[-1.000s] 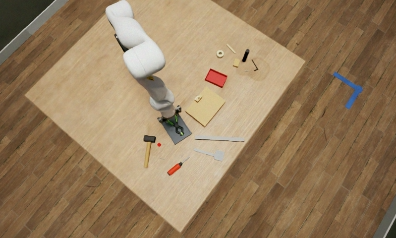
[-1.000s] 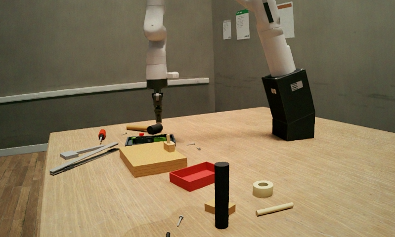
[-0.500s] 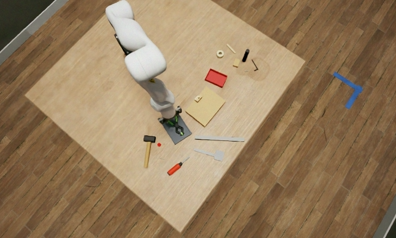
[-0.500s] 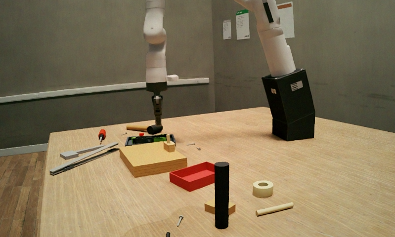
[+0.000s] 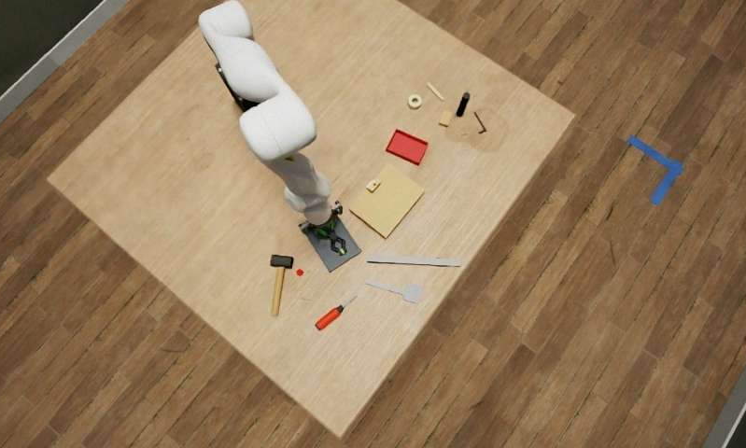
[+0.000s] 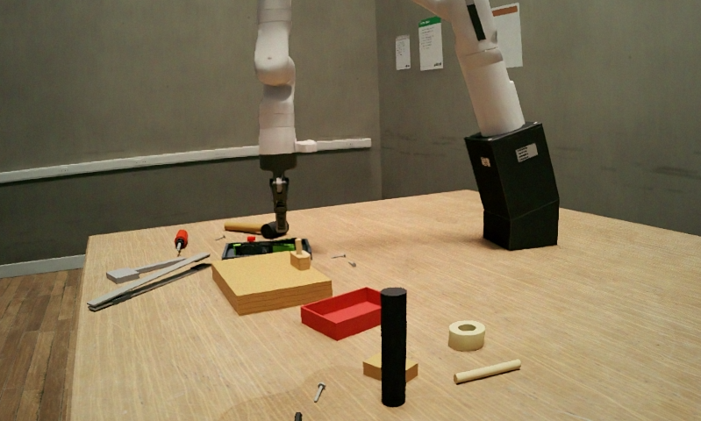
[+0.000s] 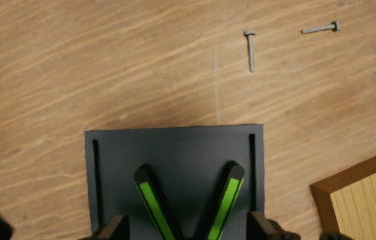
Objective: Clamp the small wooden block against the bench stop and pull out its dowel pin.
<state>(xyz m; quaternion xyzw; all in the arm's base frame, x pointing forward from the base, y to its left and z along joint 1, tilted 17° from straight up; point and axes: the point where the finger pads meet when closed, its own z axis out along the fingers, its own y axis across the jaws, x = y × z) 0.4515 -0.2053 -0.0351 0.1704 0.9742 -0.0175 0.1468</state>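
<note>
My gripper is now 30 mm short of the grey tray, 20 mm to the left of it and 60 mm above it. Round my hand: wooden block: 50 mm ahead, 200 mm to the left, 30 mm below; tan bench board: 100 mm ahead, 190 mm to the left, 40 mm below; dowel pin: 50 mm ahead, 200 mm to the left, 10 mm below.
</note>
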